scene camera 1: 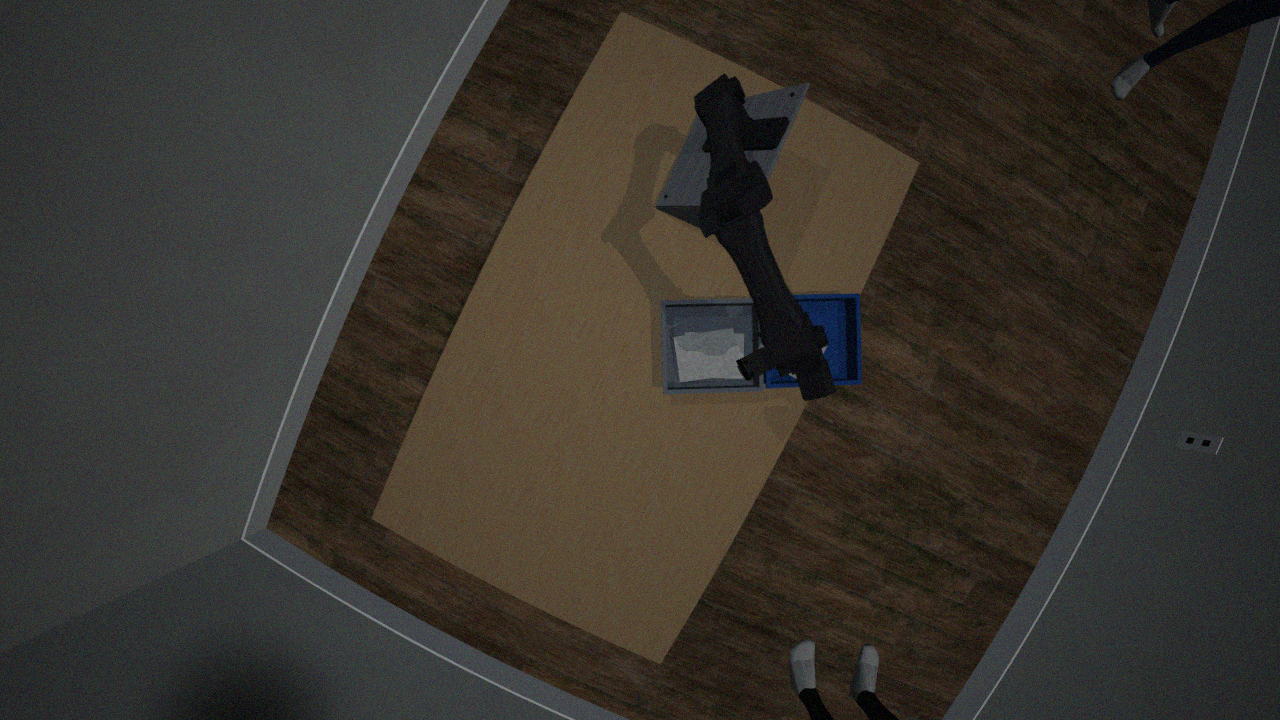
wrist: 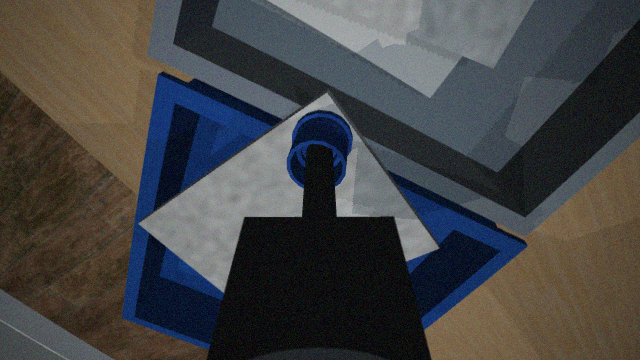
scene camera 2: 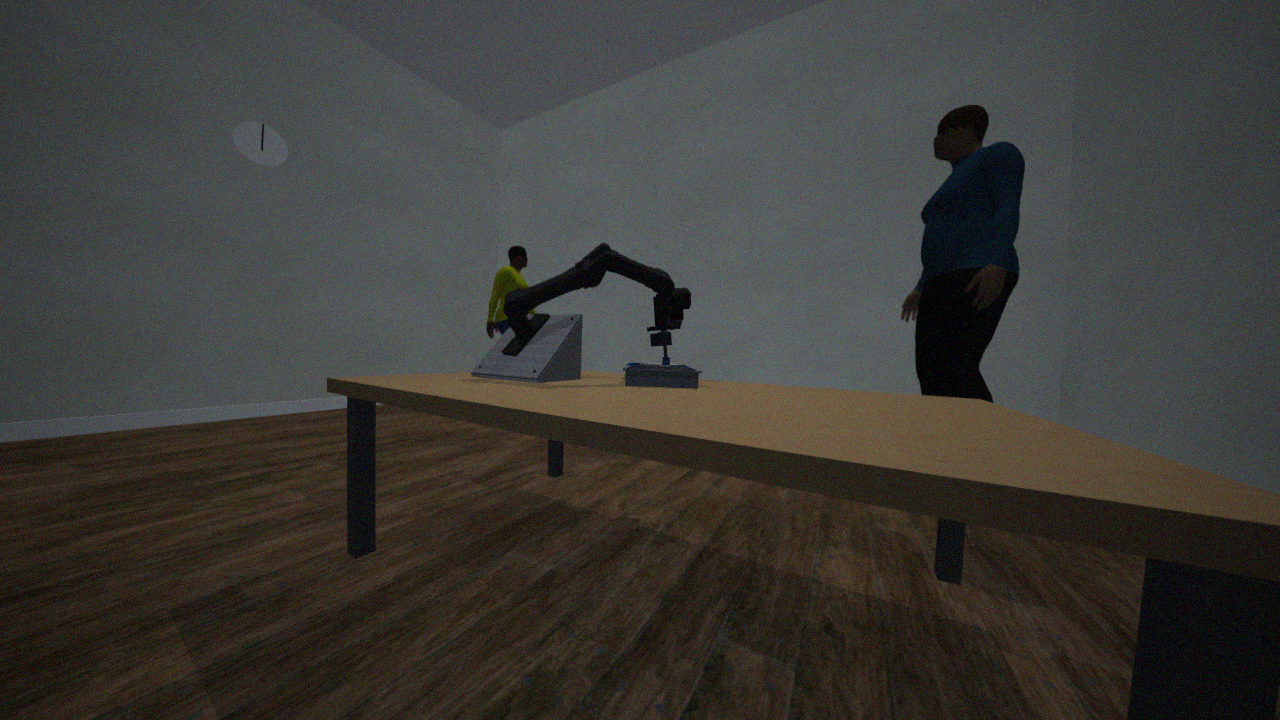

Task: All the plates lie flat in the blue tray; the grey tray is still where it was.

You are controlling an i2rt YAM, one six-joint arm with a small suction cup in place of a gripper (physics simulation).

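Frame: origin at the arm's base, x ahead, y left, z up, level; millimetres.
Seen in the pictures: end effector, tool point: (wrist: 319,129) (scene camera 2: 666,367); arm's base, origin of the base link: (scene camera 1: 743,137) (scene camera 2: 527,334).
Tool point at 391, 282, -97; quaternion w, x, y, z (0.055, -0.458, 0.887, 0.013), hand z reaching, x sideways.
Offsets run from my tool point to a thing's top centre, as dx, dy, dz. Level surfaces: height alone.
My suction cup (wrist: 322,131) (scene camera 2: 665,361) is over the blue tray (scene camera 1: 859,313) (wrist: 156,150), with its suction off. A light grey square plate @[-43, +58, +9] (wrist: 235,200) lies right under the cup and looks still against it. Its corners overlap the tray's left wall and the side next to the grey tray; I cannot tell whether it touches the walls or what lies below. Several overlapping plates @[+62, -115, -27] (scene camera 1: 711,356) (wrist: 380,15) lie in the grey tray @[+38, -116, +3] (scene camera 1: 665,349) (scene camera 2: 662,378) (wrist: 225,80), directly beside the blue tray. In scene camera 1, the arm hides most of the plate under the cup.
The arm's sloped grey mount (scene camera 1: 684,174) (scene camera 2: 562,353) stands on the wooden table @[dz -47] (scene camera 1: 554,402) (scene camera 2: 805,420). The blue tray sits by the table's edge. A person in blue (scene camera 2: 971,214) and one in yellow (scene camera 2: 503,291) stand beyond the table.
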